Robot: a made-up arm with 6 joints. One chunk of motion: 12 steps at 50 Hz.
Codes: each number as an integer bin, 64 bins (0 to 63) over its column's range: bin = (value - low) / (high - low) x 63, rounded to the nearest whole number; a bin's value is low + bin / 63 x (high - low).
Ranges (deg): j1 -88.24..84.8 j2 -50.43..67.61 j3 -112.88..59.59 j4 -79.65..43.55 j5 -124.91..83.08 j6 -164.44..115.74
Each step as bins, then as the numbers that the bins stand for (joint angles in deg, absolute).
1 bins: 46 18 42 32 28 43
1 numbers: 38.11 -16.70 2.10 -17.07 -32.47 26.79
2 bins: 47 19 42 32 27 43
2 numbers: 40.85 -14.83 2.10 -17.07 -35.77 26.79
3 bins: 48 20 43 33 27 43
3 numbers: 43.60 -12.96 4.84 -15.12 -35.77 26.79
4 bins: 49 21 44 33 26 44
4 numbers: 46.35 -11.08 7.58 -15.12 -39.07 31.24
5 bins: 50 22 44 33 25 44
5 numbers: 49.09 -9.21 7.58 -15.12 -42.37 31.24
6 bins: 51 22 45 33 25 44
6 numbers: 51.84 -9.21 10.31 -15.12 -42.37 31.24
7 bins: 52 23 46 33 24 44
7 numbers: 54.59 -7.34 13.05 -15.12 -45.68 31.24
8 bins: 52 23 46 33 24 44
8 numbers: 54.59 -7.34 13.05 -15.12 -45.68 31.24
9 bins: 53 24 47 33 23 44
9 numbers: 57.33 -5.46 15.79 -15.12 -48.98 31.24
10 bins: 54 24 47 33 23 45
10 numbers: 60.08 -5.46 15.79 -15.12 -48.98 35.69
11 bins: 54 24 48 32 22 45
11 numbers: 60.08 -5.46 18.53 -17.07 -52.28 35.69
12 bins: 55 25 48 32 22 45
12 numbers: 62.83 -3.59 18.53 -17.07 -52.28 35.69
